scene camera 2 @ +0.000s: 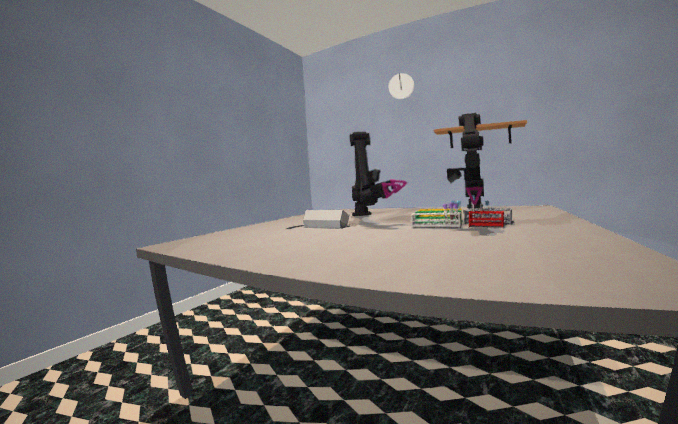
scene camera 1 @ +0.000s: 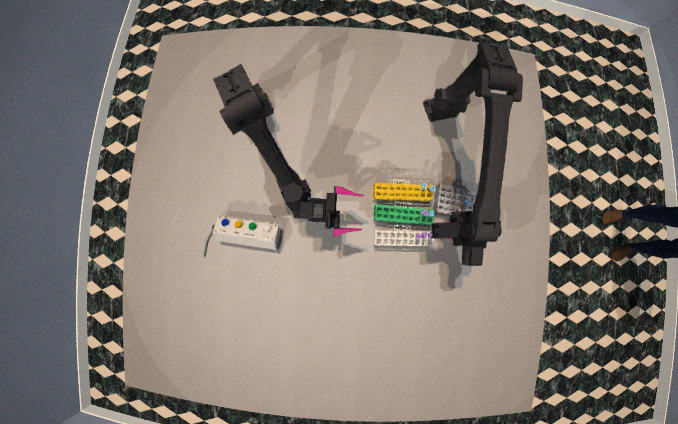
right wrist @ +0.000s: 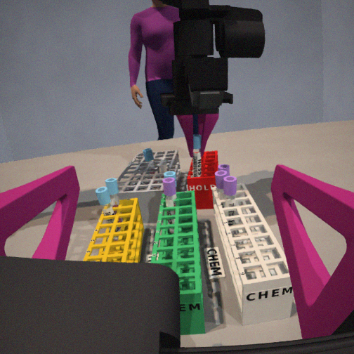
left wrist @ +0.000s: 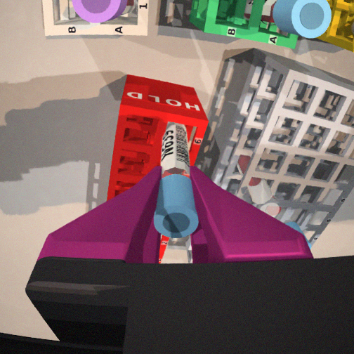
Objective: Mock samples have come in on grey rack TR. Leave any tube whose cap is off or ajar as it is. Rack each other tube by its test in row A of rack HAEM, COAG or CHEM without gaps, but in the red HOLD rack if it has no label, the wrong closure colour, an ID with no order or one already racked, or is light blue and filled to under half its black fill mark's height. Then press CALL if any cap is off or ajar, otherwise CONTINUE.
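Places are measured from the left arm's base along level axes (x ahead, y left, z up), in metres.
Where they show: left gripper, between the fingertips: [scene camera 2: 474,204]; right gripper, between the fingertips: [scene camera 2: 403,184] [scene camera 1: 362,212]; left arm's base, origin of its link: [scene camera 1: 440,109]; right arm's base, origin of its link: [scene camera 2: 361,214].
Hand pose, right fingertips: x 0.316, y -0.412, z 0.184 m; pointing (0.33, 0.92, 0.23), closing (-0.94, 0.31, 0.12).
Things, the pixels of their top centre, and the offset from my right fingertips. "spot": a spot on its surface instead.
- Grey rack TR, centre of its top: [scene camera 1: 465,202] [scene camera 2: 488,209] 0.366 m left, 0.050 m ahead, 0.127 m down
- Yellow rack, a spot on its surface: [scene camera 1: 377,191] spot: 0.081 m left, 0.067 m back, 0.154 m down
- green rack, a spot on its surface: [scene camera 1: 377,214] spot: 0.063 m left, 0.006 m ahead, 0.176 m down
- white button box, centre of its top: [scene camera 1: 243,232] [scene camera 2: 325,209] 0.381 m right, 0.047 m back, 0.100 m down
My left gripper [left wrist: 175,177] [right wrist: 195,155] is shut on a light-blue-capped tube [left wrist: 175,160] [right wrist: 197,141], upright at the red HOLD rack [left wrist: 155,86] [right wrist: 202,197]; whether its lower end is in a hole is hard to tell. My right gripper [right wrist: 174,176] [scene camera 1: 362,212] is open and empty, left of the racks in scene camera 1. Grey rack TR [left wrist: 305,117] [scene camera 1: 440,200] holds a blue-capped tube [right wrist: 148,154]. A label and a pinkish tube end [left wrist: 272,209] show near that cap; whether it is seated is unclear. Yellow rack [scene camera 1: 377,191], green rack [scene camera 1: 377,214] and white CHEM rack [right wrist: 267,300] hold capped tubes.
A white button box [scene camera 1: 250,238] [scene camera 2: 325,219] with blue, yellow, green and white buttons lies at the left of the table. Rack labels lie beside the racks, such as the CHEM label [right wrist: 213,262]. A person [right wrist: 155,45] stands beyond the table.
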